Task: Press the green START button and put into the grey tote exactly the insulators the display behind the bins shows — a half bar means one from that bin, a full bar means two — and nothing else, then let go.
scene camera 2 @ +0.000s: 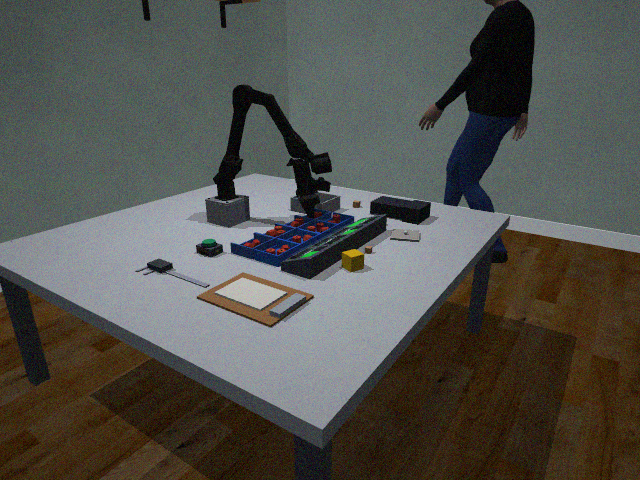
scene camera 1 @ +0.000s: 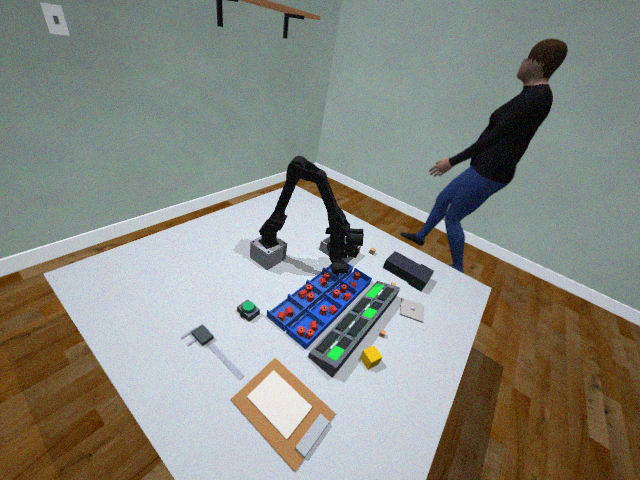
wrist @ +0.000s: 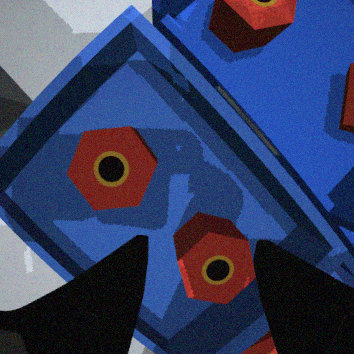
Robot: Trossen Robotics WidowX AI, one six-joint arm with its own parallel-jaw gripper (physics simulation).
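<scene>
My gripper (scene camera 1: pixel 338 270) (scene camera 2: pixel 310 212) (wrist: pixel 201 248) is open and empty, low over the blue bin at the end near the tote. In the wrist view this bin (wrist: pixel 110 107) holds two red insulators: one (wrist: pixel 140 172) lies left of the fingers, the other (wrist: pixel 240 255) lies below, in line with the gap between the fingertips. The two rows of blue bins (scene camera 1: pixel 297 338) (scene camera 2: pixel 253 255) hold more red insulators. The display (scene camera 1: pixel 330 368) (scene camera 2: pixel 315 268) shows several green bars. The green START button (scene camera 1: pixel 248 306) (scene camera 2: pixel 208 241) stands apart. The grey tote (scene camera 1: pixel 324 246) (scene camera 2: pixel 333 204) is partly behind the gripper; its contents are hidden.
A black box (scene camera 1: pixel 408 269) (scene camera 2: pixel 399 208), a flat plate (scene camera 1: pixel 416 313) (scene camera 2: pixel 405 236), a yellow cube (scene camera 1: pixel 371 356) (scene camera 2: pixel 353 259) and small wooden cubes lie beyond the display. A caliper (scene camera 1: pixel 202 334) (scene camera 2: pixel 159 265) and clipboard (scene camera 1: pixel 279 403) (scene camera 2: pixel 250 291) lie on the table. A person (scene camera 1: pixel 522 134) (scene camera 2: pixel 501 67) stands beyond it.
</scene>
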